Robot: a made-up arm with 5 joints. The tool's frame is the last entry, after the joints.
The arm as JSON. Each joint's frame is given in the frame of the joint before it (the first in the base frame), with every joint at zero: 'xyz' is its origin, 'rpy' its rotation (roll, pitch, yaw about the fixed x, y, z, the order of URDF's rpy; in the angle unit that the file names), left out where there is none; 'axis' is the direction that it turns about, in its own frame. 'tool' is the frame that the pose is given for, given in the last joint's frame.
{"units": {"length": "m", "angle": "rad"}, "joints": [
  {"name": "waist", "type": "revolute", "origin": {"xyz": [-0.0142, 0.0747, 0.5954]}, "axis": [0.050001, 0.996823, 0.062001]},
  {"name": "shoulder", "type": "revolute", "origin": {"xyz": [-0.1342, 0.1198, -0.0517]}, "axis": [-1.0, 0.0, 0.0]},
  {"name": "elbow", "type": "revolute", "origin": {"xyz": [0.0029, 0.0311, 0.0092]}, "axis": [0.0, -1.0, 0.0]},
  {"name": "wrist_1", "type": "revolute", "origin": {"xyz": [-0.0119, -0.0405, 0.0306]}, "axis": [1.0, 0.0, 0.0]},
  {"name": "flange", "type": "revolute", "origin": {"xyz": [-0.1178, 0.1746, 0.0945]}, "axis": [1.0, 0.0, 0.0]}
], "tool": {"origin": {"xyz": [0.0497, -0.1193, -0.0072], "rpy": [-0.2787, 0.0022, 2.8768]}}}
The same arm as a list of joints. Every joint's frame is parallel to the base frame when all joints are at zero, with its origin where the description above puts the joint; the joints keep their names.
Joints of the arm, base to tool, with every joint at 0 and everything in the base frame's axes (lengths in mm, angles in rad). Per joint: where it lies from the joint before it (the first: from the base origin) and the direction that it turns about. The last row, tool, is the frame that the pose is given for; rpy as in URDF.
waist: axis 0.050001 0.996823 0.062001 origin -14.2 74.7 595.4
shoulder: axis -1 0 0 origin -134.2 119.8 -51.7
elbow: axis 0 -1 0 origin 2.9 31.1 9.2
wrist_1: axis 1 0 0 origin -11.9 -40.5 30.6
flange: axis 1 0 0 origin -117.8 174.6 94.5
tool: origin 49.7 -119.3 -7.2 rpy -0.2787 0.0022 2.8768

